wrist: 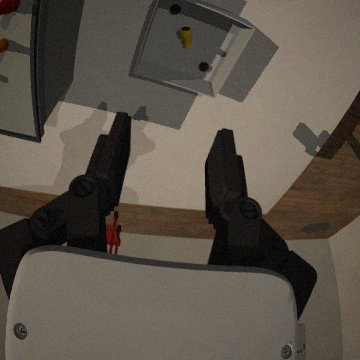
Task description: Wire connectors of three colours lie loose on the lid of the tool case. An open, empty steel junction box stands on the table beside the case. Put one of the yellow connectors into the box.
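A yellow connector [186, 36] lies on the floor of the steel junction box [165, 74], in the upper middle of the wrist view. The box is open at the top and shows two dark round spots inside. My gripper [171, 138] is open, with nothing between its fingers. Its fingertips stand apart from the box and show below it in the view. Part of the tool case [57, 65] shows at the upper left, with a red connector [9, 6] and an orange connector [3, 45] on its lid [15, 100].
The pale table top [270, 130] runs around the box. A wooden edge [170, 221] crosses below the fingers and turns up at the right. A small red object [113, 236] shows beyond that edge, partly behind the left finger's linkage. Shadows fall beside the box and case.
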